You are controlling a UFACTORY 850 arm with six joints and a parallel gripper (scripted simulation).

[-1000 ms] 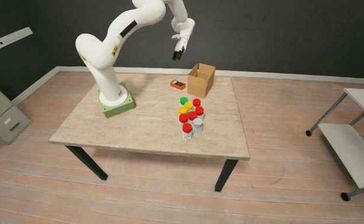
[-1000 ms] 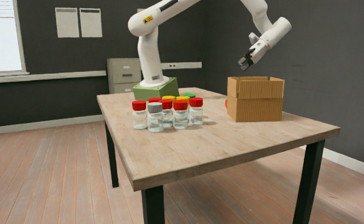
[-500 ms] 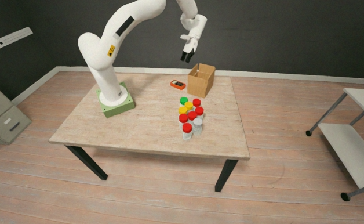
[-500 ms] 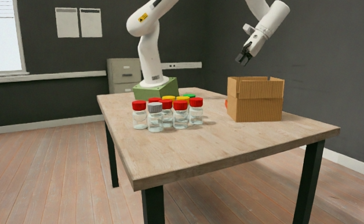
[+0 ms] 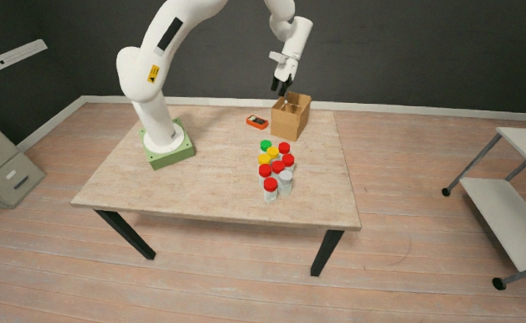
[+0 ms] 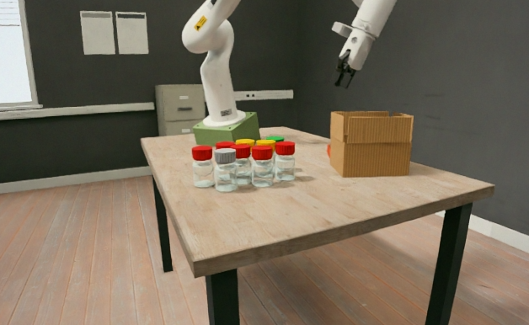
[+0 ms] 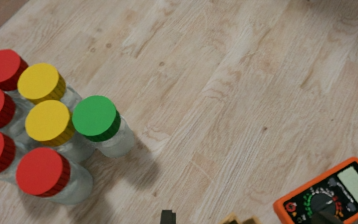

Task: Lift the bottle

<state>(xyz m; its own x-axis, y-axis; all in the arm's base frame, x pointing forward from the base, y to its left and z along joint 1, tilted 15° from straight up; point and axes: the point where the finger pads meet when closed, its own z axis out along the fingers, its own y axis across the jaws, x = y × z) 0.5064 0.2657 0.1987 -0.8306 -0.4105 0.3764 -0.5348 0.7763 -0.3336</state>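
Now: the green-capped bottle 22 cm below my hand, 20 cm to the right of it and 4 cm behind it. From my hand the other things lie so: orange device 26 cm below, 12 cm behind, 9 cm to the left; grey-capped bottle 39 cm to the right, 22 cm below, 7 cm ahead.
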